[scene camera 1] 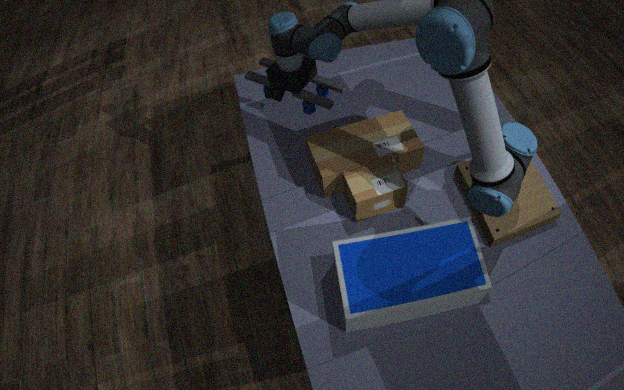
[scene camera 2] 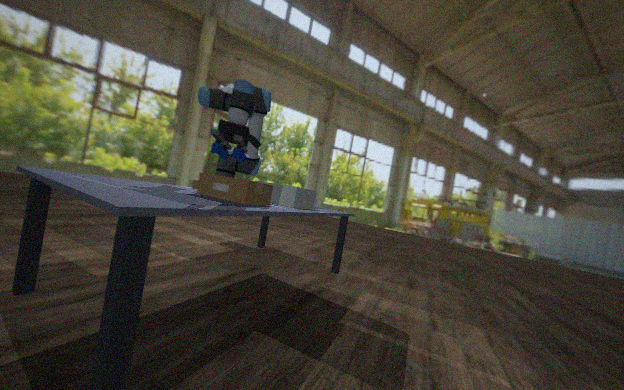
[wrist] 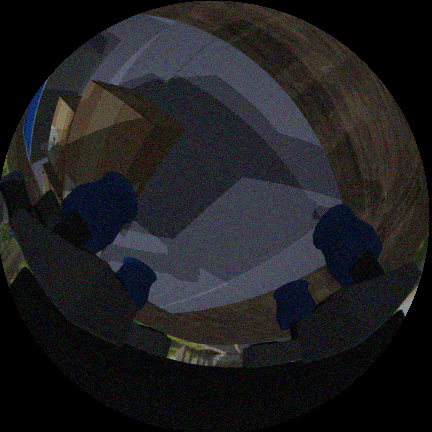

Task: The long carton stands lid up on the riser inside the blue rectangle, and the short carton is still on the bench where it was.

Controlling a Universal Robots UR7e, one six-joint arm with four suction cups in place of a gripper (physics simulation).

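Places are measured from the arm's base along level axes (x ahead, y left, z up), in metres.
Where they show: end effector, tool point: [scene camera 2: 229, 158] [wrist: 221, 260]; arm's base, origin of the base link: [wrist: 55, 206].
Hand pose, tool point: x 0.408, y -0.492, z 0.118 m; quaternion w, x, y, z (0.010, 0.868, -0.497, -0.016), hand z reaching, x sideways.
Note:
Things, the pixels of their centre, and the offset from my tool point. Level surfaces: height alone.
- long carton, body centre: [wrist: 101, 176] [scene camera 1: 364, 152] [scene camera 2: 233, 188] dx -0.111, dy +0.207, dz -0.119 m
- bench, its level: dz -0.170 m
- short carton, body centre: [wrist: 75, 134] [scene camera 1: 374, 189] dx -0.069, dy +0.333, dz -0.119 m
- pale riser, body centre: [scene camera 1: 410, 275] [scene camera 2: 283, 194] dx -0.019, dy +0.600, dz -0.110 m
- blue rectangle, body centre: [scene camera 1: 414, 265] dx -0.019, dy +0.600, dz -0.050 m
The long carton [scene camera 1: 345, 145] [scene camera 2: 240, 192] [wrist: 107, 130] lies on the bench [scene camera 1: 540, 300] [scene camera 2: 110, 195] [wrist: 240, 220], its labelled top facing up in scene camera 1. The short carton [scene camera 1: 370, 187] [wrist: 62, 117] stands on the bench close against its side, towards the riser. The pale riser [scene camera 1: 420, 311] [scene camera 2: 300, 198] has a blue rectangle [scene camera 1: 415, 265] [wrist: 34, 120] on top, with no carton on it. My suction gripper [scene camera 1: 295, 97] [scene camera 2: 231, 151] [wrist: 220, 255] is open, with nothing on its blue cups. It hangs above the bench, off the long carton's far side.
The arm stands on a wooden base plate [scene camera 1: 530, 205] beside the riser and cartons. The bench's long edge runs close to the cartons on the left in scene camera 1. The arm's shadow falls across the bench and long carton.

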